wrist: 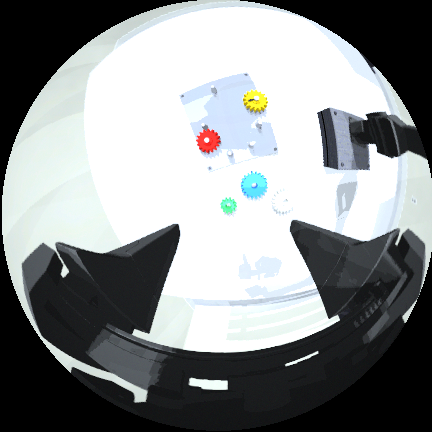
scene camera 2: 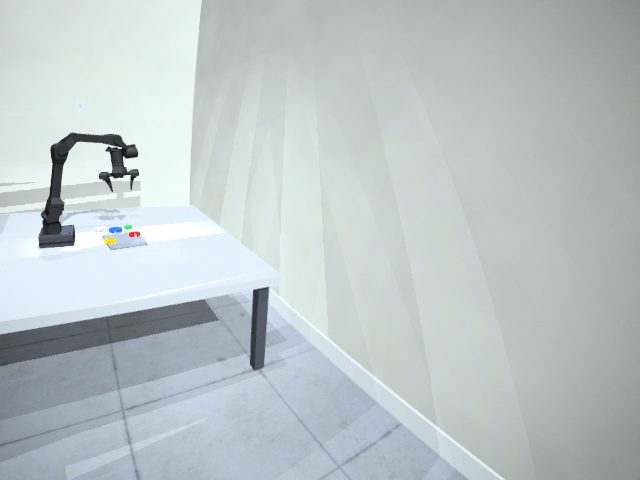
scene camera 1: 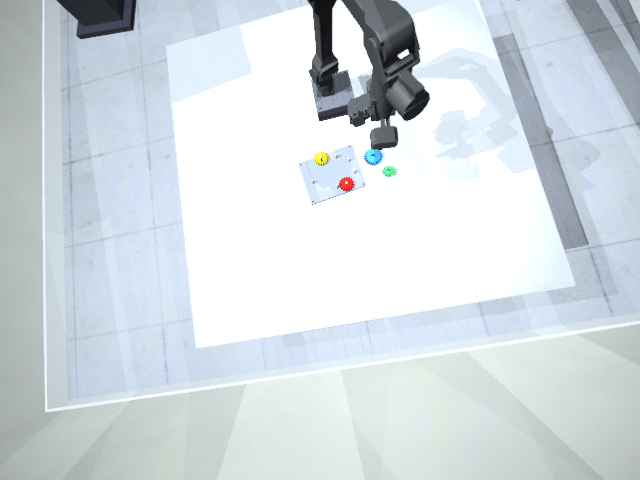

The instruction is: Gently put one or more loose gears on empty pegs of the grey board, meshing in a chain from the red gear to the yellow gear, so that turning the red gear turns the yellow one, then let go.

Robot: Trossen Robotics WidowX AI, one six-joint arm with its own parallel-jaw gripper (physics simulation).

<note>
The gripper [scene camera 1: 378, 135] is open, with nothing in its grasp. Also in view: a grey board [wrist: 223, 111].
The gripper also shows in the wrist view [wrist: 236, 227].
</note>
